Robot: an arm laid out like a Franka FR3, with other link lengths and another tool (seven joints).
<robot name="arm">
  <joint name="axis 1" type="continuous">
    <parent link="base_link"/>
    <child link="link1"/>
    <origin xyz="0 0 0.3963"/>
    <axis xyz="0 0 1"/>
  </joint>
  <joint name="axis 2" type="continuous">
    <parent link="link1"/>
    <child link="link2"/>
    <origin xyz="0 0 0"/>
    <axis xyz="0 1 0"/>
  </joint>
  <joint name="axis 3" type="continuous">
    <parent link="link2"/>
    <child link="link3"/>
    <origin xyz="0 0 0.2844"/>
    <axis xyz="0 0 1"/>
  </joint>
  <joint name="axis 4" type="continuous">
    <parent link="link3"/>
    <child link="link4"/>
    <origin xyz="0.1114 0 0"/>
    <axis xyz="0 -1 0"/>
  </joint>
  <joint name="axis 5" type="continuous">
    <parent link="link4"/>
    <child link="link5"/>
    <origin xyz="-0.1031 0 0.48"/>
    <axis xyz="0 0 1"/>
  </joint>
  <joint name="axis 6" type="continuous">
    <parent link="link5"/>
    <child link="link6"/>
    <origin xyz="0 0 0"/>
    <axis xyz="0 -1 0"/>
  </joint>
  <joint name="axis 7" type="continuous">
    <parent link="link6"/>
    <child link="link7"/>
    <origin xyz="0.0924 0 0"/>
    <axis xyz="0 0 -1"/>
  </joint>
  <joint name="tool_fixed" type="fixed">
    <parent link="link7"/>
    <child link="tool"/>
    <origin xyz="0.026 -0.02 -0.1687" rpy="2.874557 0 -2.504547"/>
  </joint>
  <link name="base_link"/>
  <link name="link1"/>
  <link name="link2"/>
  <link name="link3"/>
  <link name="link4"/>
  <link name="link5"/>
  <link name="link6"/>
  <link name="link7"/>
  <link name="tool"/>
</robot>
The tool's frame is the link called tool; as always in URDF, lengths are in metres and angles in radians. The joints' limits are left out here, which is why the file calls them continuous.
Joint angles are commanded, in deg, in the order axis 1, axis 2, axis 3, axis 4, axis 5, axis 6, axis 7. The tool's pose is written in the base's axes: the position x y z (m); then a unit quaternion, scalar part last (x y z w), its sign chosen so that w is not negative. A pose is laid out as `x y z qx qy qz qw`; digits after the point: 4 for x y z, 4 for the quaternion.
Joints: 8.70, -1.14, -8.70, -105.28, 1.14, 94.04, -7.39
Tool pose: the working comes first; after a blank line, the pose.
Where each joint sits with the arm in this pose, in the base's axes (m; each line is computed from the numbers above, not from the rounded line before):
axis 1: 0.0000 0.0000 0.3963
axis 2: 0.0000 0.0000 0.3963
axis 3: -0.0056 -0.0009 0.6806
axis 4: 0.1058 -0.0009 0.6828
axis 5: 0.5964 -0.0008 0.6654
axis 6: 0.5964 -0.0008 0.6654
axis 7: 0.6874 -0.0009 0.6492
the tool: 0.6856 -0.0135 0.4778

0.6856 -0.0135 0.4778 0.3573 -0.9104 -0.1661 0.1262
